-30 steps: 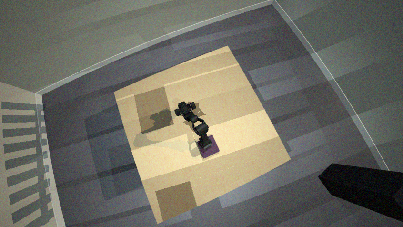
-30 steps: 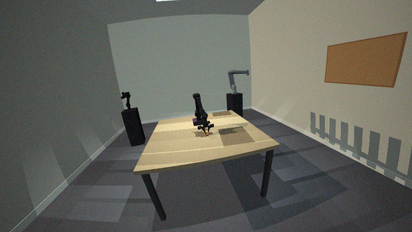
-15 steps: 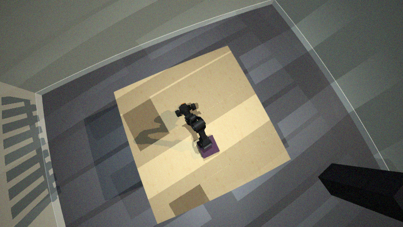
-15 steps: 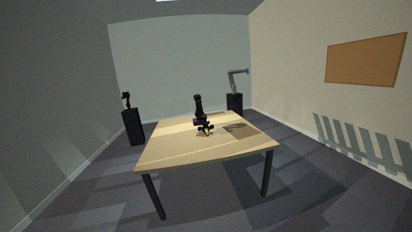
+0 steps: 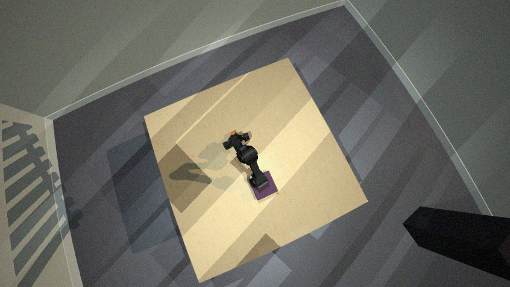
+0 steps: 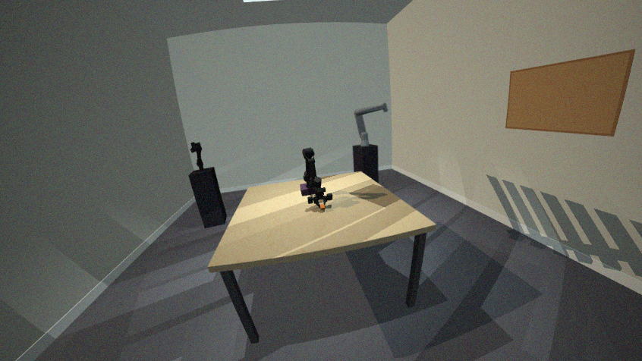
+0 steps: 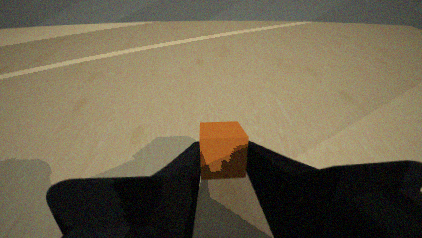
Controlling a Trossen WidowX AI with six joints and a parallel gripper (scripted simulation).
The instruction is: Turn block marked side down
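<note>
The orange block lies 10 mm below my gripper tip.
</note>
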